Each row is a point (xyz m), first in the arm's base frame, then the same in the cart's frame.
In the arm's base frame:
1: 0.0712 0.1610 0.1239
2: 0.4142 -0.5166 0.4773
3: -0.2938 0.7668 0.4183
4: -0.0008 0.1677 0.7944
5: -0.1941 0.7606 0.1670
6: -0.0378 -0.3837 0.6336
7: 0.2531 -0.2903 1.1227
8: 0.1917 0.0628 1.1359
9: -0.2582 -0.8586 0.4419
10: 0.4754 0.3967 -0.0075
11: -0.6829 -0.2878 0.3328
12: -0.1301 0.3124 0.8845
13: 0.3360 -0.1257 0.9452
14: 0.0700 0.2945 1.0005
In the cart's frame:
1: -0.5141 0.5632 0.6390
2: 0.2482 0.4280 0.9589
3: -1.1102 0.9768 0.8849
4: -0.4304 0.8858 1.2252
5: -1.0856 0.8874 0.6309
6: -0.1375 0.3924 1.2693
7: 0.1199 0.8517 1.5045
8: -0.1493 1.0807 1.4436
9: -0.0353 -0.1490 1.3550
10: -0.3951 0.8514 0.2662
11: -0.7379 0.0001 1.3072
12: -0.5997 0.9752 1.3208
13: 0.0380 0.9145 1.2704
14: -0.4163 1.1172 1.3243

